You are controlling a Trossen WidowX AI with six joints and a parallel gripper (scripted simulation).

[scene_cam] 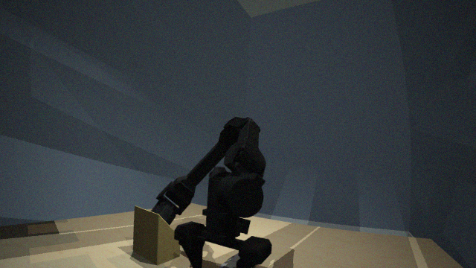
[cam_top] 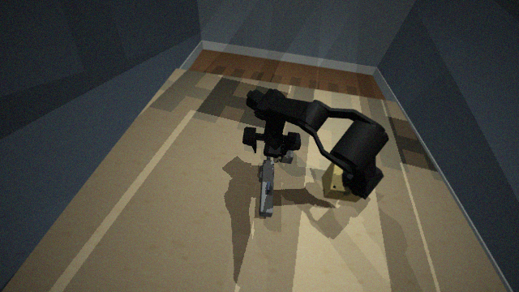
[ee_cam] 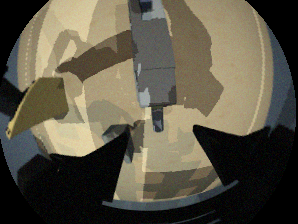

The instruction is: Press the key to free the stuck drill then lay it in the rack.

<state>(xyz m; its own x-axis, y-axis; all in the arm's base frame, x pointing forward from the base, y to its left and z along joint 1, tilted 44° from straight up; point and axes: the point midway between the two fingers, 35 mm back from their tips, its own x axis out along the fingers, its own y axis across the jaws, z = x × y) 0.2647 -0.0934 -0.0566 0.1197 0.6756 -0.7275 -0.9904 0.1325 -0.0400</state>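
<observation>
My gripper tip is now 70 mm to the right of the drill. Round my gripper tip: grey housing (10 mm ahead, 120 mm to the left, 10 mm below); small grey rack (80 mm behind, 40 mm to the right, 30 mm below); key (10 mm ahead, 150 mm to the left).
</observation>
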